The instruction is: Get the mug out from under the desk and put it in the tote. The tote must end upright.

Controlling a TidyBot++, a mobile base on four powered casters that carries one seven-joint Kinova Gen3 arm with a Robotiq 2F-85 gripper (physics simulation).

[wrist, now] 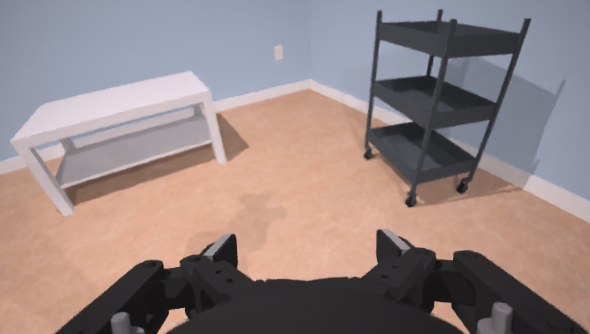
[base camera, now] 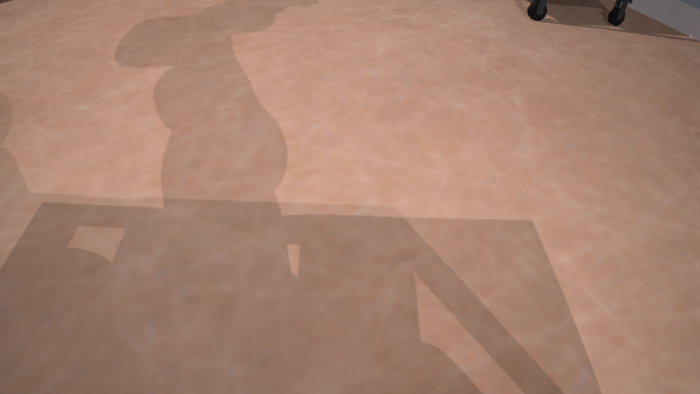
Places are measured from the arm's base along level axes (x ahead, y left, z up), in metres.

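Pixels of known places: gripper, fingertip midpoint: (wrist: pixel 306 247).
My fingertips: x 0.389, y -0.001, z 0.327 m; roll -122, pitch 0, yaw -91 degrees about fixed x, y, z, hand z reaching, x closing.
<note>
Behind a point stands the place of what it marks.
My gripper (wrist: pixel 306 247) {x 0.389, y -0.001, z 0.327 m} is open, with its fingers wide apart and no object between them, held above the floor at the bottom of the wrist view. A white desk-like table (wrist: pixel 117 102) {x 1.539, y 0.934, z 0.054 m} stands against the wall at the left of the wrist view, some way off from the gripper, with a lower panel or shelf between its legs. The mug does not show in either view. The tote does not show in either view.
A dark three-tier cart (wrist: pixel 436 115) {x 1.158, y -0.512, z 0.058 m} on casters stands at the right of the wrist view, near the right wall. Two of its casters (base camera: pixel 537 11) {x 1.144, y -0.495, z -0.369 m} show at the top right of the base camera view. A room corner lies between table and cart. Robot shadows fall across the floor.
</note>
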